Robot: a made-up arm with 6 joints.
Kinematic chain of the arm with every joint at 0, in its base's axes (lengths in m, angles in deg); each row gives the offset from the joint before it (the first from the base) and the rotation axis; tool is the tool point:
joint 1: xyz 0 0 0.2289 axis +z
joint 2: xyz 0 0.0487 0 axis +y
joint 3: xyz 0 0 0.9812 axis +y
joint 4: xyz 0 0 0.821 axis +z
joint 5: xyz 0 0 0 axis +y
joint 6: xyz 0 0 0.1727 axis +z
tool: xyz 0 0 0
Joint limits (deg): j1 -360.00..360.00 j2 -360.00..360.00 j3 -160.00..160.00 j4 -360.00..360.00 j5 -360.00..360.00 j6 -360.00..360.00
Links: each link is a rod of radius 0.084 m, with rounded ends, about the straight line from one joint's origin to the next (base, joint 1, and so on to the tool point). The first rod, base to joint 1, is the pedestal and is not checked.
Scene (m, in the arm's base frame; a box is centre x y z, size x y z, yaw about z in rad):
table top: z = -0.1
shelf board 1: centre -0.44 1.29 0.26 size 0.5 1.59 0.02 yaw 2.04
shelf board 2: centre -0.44 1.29 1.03 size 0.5 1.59 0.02 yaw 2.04
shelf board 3: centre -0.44 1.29 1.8 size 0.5 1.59 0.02 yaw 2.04
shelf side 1: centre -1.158 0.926 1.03 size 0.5 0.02 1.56 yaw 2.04
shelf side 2: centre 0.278 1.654 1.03 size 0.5 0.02 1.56 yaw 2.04
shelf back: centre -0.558 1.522 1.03 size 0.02 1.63 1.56 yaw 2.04
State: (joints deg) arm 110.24 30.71 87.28 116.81 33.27 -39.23
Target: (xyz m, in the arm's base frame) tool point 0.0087 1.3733 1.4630
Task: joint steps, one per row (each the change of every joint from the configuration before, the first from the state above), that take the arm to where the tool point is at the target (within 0.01 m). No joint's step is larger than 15 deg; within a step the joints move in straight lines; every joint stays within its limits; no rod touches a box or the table.
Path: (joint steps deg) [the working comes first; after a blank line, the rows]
Joints at the target: 84.84 28.28 41.74 120.63 26.45 -39.23
Straight joint move there: touches shelf board 2.

1: -1.75 -10.50 13.57 -1.05 0.16 0.00
2: -1.74 -10.49 13.57 -1.05 0.15 0.00
3: -1.75 -10.50 13.57 -1.06 0.16 0.00
4: -7.92 1.58 -14.15 1.35 -1.72 0.00
5: -7.91 1.58 -14.15 1.35 -1.72 0.00
6: -7.91 1.57 -14.15 1.35 -1.72 0.00
7: -7.92 1.58 -14.14 1.35 -1.72 0.00
8: 5.75 11.38 -14.83 0.79 -0.21 0.00
9: 5.75 11.37 -14.83 0.79 -0.20 0.00

